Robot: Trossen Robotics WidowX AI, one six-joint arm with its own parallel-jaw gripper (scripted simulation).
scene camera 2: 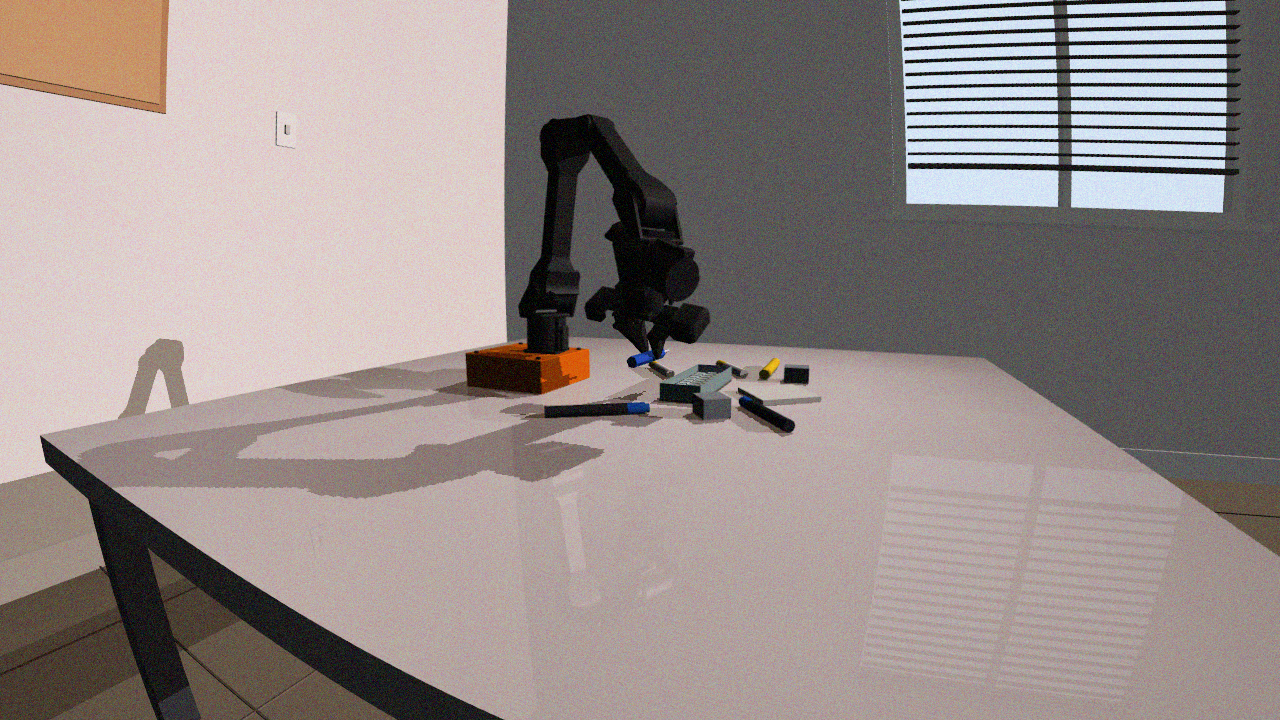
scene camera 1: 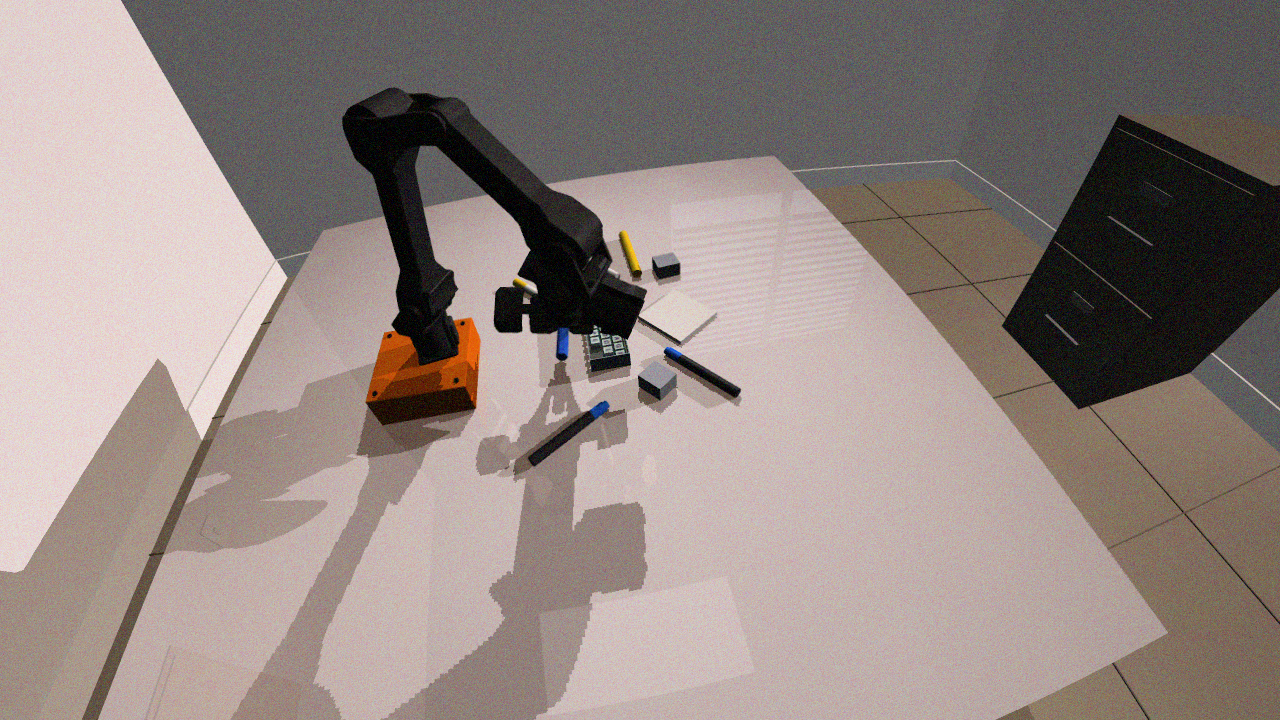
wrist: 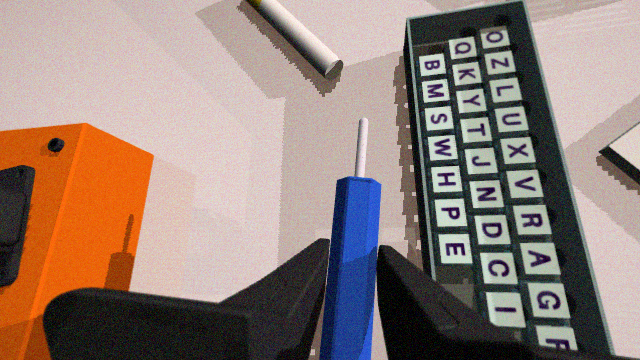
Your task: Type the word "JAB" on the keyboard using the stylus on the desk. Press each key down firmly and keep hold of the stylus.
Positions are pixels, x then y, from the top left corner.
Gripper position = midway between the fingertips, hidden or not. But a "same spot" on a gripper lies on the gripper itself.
Labels:
gripper: scene camera 2; scene camera 1 563, 327; wrist
same spot on gripper: (wrist: 283, 308) = (scene camera 2: 644, 323)

